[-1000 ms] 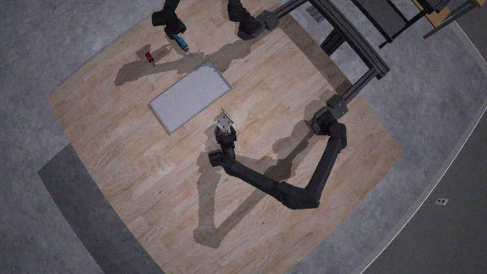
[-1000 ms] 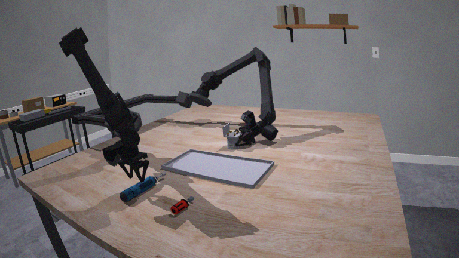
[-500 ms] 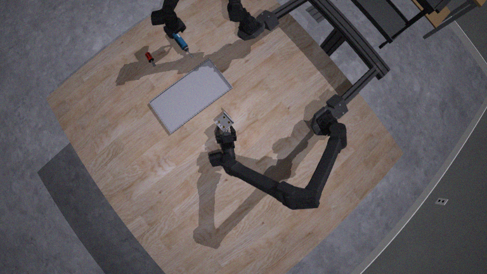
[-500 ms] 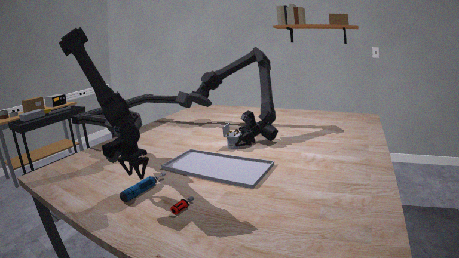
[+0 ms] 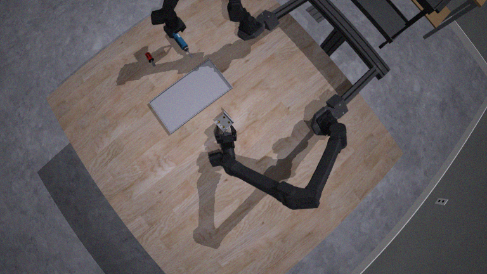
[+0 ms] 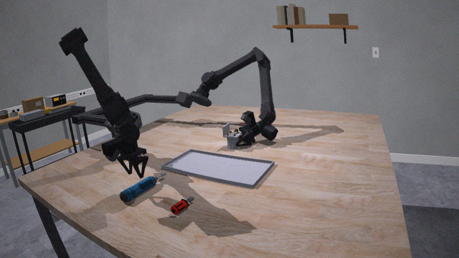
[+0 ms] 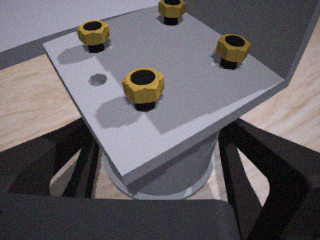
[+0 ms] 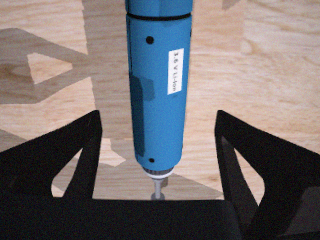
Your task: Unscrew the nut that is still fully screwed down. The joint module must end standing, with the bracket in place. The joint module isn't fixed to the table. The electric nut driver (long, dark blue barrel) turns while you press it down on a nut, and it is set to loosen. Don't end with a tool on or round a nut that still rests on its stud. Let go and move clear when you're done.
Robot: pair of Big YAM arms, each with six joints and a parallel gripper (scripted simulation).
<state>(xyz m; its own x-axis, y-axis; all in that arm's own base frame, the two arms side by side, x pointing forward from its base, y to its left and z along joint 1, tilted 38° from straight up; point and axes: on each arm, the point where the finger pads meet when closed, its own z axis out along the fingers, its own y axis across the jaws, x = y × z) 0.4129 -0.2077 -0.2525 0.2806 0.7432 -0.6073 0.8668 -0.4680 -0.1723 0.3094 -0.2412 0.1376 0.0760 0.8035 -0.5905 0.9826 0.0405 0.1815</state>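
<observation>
Right now the joint module is 1 cm above my left hand. From my left hand the other things lie so: shallow grey tray 24 cm to the right, 5 cm ahead, 2 cm below; then grey bracket plate 5 cm above; then nut 5 cm above, 2 cm to the left, 1 cm ahead.
</observation>
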